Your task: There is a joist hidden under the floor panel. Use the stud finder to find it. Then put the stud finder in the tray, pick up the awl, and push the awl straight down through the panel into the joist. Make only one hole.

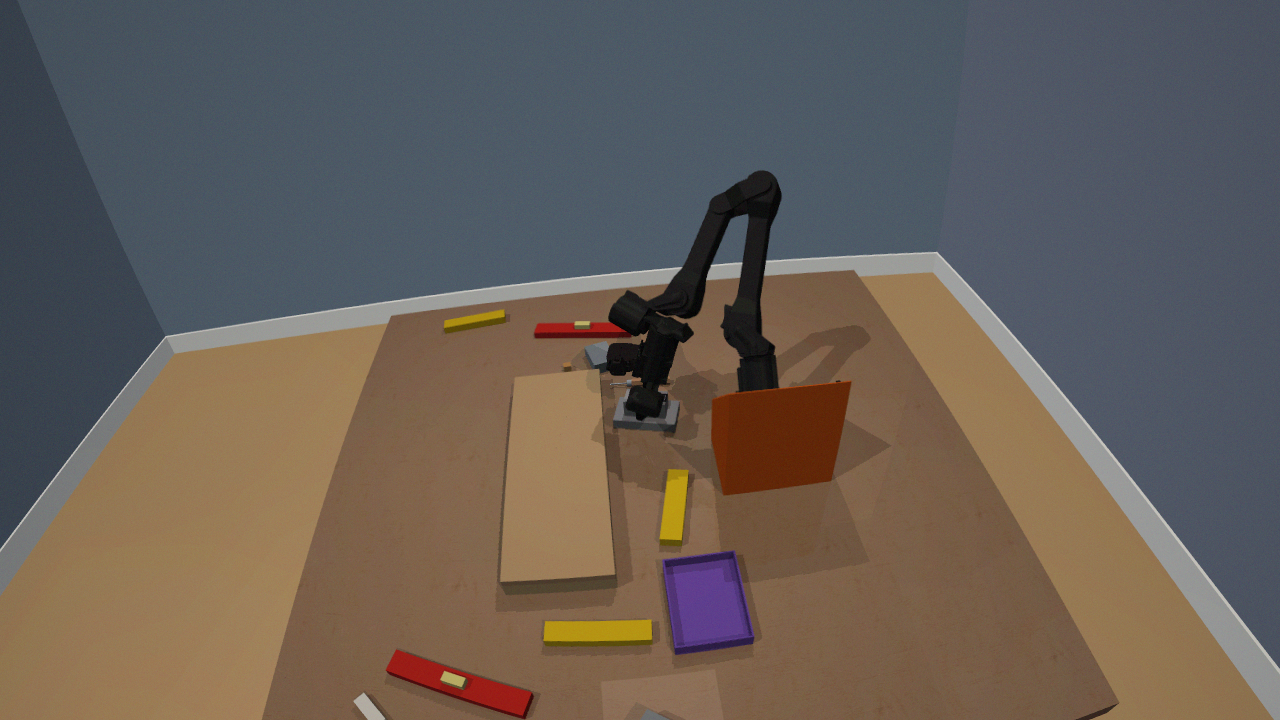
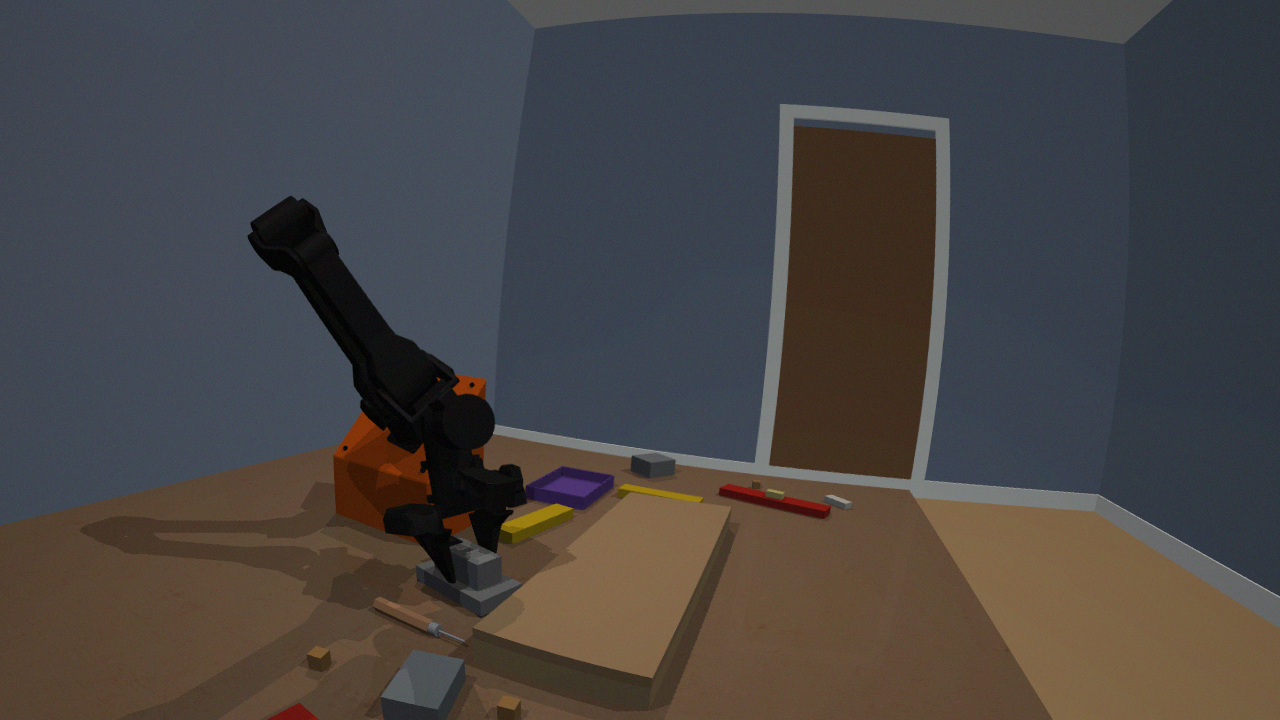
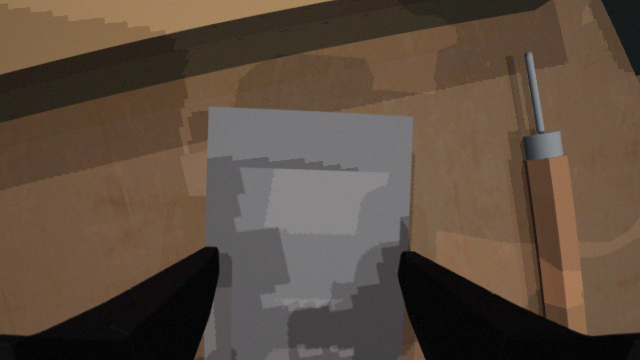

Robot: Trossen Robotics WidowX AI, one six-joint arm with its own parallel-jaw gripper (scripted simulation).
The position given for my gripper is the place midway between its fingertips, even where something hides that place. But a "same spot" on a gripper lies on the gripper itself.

my gripper: image 1 641, 408; image 2; image 3
grey stud finder: image 1; image 2; image 3 309, 210
same spot on grey stud finder: (image 1: 623, 419) = (image 2: 508, 578)
same spot on my gripper: (image 3: 172, 307) = (image 2: 490, 541)
